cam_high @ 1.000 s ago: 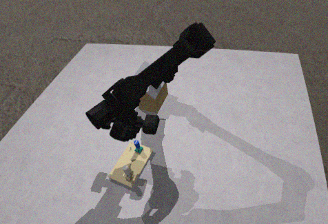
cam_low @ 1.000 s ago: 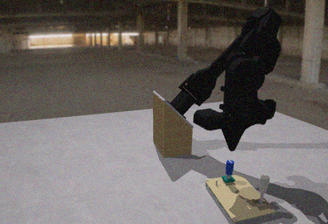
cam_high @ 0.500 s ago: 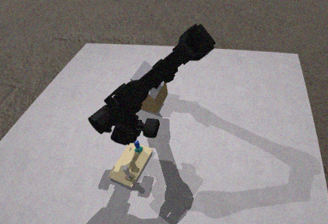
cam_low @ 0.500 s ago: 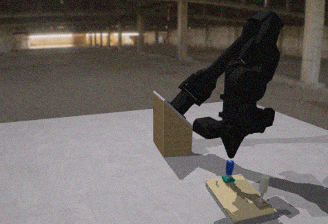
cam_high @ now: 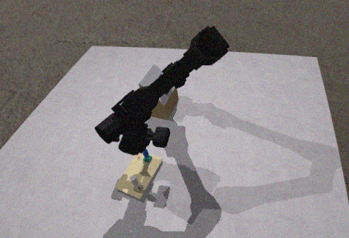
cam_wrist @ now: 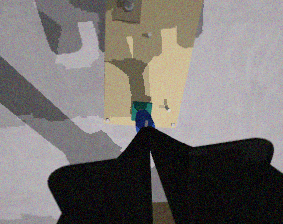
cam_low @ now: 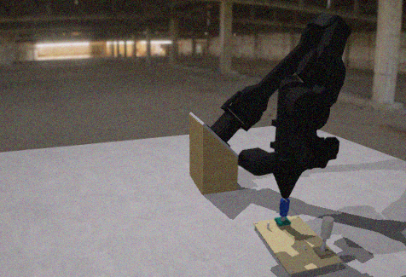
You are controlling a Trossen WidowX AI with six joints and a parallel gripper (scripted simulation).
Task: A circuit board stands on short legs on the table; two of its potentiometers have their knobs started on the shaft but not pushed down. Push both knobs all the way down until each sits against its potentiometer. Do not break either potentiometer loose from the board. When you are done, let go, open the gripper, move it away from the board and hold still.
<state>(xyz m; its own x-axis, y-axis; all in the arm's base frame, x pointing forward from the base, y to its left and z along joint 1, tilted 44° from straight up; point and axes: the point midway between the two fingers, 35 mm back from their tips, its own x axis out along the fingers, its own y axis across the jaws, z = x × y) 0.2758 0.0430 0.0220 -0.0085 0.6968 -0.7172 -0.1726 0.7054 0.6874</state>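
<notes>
Right now my gripper tip is 20 mm above the blue knob. Also, from my gripper tip: grey knob: 110 mm ahead, 20 mm to the left, 10 mm below.
</notes>
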